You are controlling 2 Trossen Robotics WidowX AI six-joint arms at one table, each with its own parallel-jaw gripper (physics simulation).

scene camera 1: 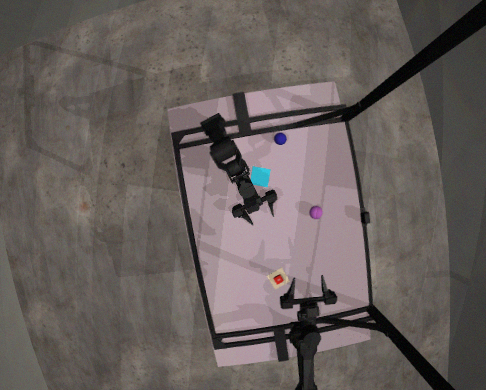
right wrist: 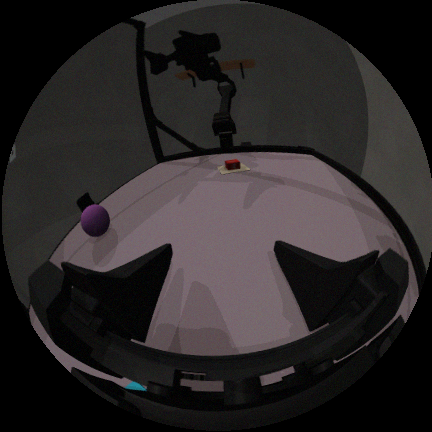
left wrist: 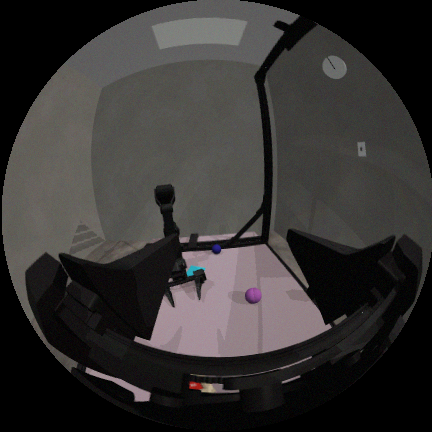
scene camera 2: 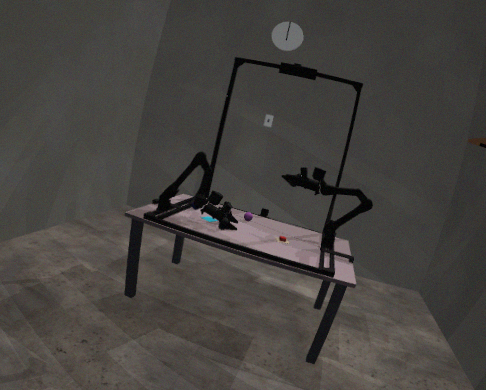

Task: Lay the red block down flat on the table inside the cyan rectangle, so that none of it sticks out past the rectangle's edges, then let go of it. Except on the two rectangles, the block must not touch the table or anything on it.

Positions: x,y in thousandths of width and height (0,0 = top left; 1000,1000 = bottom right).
Labels:
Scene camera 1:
my left gripper: 635,709
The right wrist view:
my left gripper: 369,94
my right gripper: 517,573
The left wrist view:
my left gripper: 543,547
my right gripper: 432,703

